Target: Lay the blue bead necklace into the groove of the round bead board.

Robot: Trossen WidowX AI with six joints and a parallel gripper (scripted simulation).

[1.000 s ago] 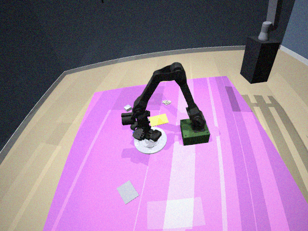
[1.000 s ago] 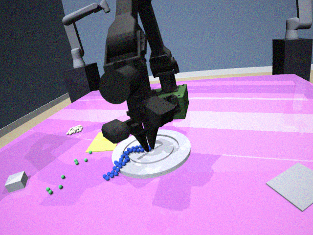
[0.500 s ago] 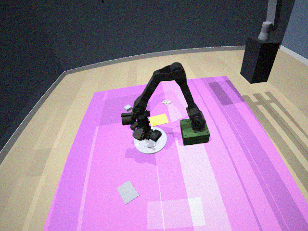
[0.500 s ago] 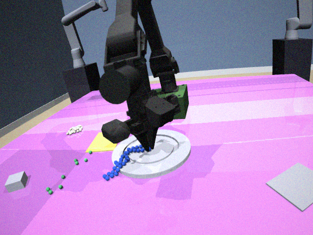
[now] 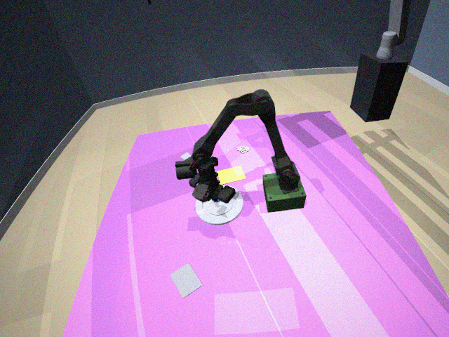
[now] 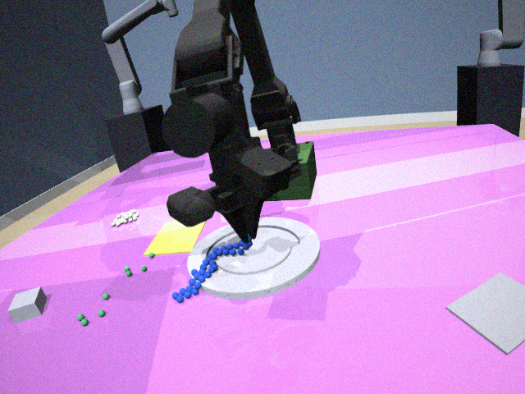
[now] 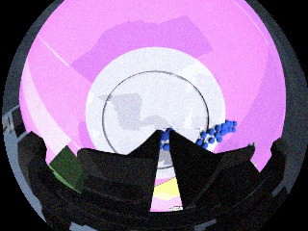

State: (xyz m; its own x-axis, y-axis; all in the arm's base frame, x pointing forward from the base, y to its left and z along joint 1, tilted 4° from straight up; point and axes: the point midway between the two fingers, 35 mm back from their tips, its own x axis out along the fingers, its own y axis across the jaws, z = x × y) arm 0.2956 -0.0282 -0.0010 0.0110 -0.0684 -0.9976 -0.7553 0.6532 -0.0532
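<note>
My gripper tip is now 2 cm above the round white bead board and 1 cm past it. From my gripper tip the other things lie so: yellow sheet 16 cm to the right, 8 cm behind, 3 cm below; grey tile 30 cm to the left, 13 cm ahead, 3 cm below; cube 33 cm to the right, 14 cm ahead, 2 cm below.
</note>
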